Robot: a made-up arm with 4 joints.
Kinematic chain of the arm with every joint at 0, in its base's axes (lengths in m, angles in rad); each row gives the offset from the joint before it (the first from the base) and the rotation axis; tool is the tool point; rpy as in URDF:
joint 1: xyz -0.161 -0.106 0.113 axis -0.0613 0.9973 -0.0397
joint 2: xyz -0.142 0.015 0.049 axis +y
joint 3: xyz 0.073 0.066 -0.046 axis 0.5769 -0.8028 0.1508
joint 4: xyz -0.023 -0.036 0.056 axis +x
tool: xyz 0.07 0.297 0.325 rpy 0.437 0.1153 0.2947
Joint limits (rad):
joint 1: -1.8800..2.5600
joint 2: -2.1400..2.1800
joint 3: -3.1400..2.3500
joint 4: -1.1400..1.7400
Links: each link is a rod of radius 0.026 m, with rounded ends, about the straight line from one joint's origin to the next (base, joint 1, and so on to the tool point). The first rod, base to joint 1, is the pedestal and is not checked.
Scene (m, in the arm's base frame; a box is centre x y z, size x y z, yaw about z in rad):
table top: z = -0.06
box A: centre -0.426 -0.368 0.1 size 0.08 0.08 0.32 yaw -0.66
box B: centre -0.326 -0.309 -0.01 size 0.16 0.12 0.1 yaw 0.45
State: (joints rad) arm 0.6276 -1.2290 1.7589 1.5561
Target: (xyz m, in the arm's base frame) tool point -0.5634 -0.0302 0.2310
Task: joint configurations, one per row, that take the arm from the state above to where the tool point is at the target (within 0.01 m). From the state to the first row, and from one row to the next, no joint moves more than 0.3 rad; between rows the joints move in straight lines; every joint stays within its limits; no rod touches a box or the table.
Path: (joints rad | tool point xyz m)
1: 0.7773 -1.2978 1.5234 1.3801 | -0.1992 -0.5171 0.1575
2: 0.9270 -1.3666 1.2880 1.2041 | -0.3167 -0.4863 0.2497
3: 1.0768 -1.4354 1.0525 1.0281 | -0.3830 -0.4108 0.3820
4: 1.0603 -1.4685 1.1293 0.7880 | -0.4546 -0.3506 0.3634
5: 1.0437 -1.5016 1.2061 0.5480 | -0.5109 -0.2794 0.3330
6: 1.0272 -1.5346 1.2829 0.3079 | -0.5485 -0.2000 0.2967
7: 1.0107 -1.5677 1.3597 0.0679 | -0.5658 -0.1157 0.2607
8: 0.9942 -1.6008 1.4364 -0.1722 | -0.5634 -0.0302 0.2310

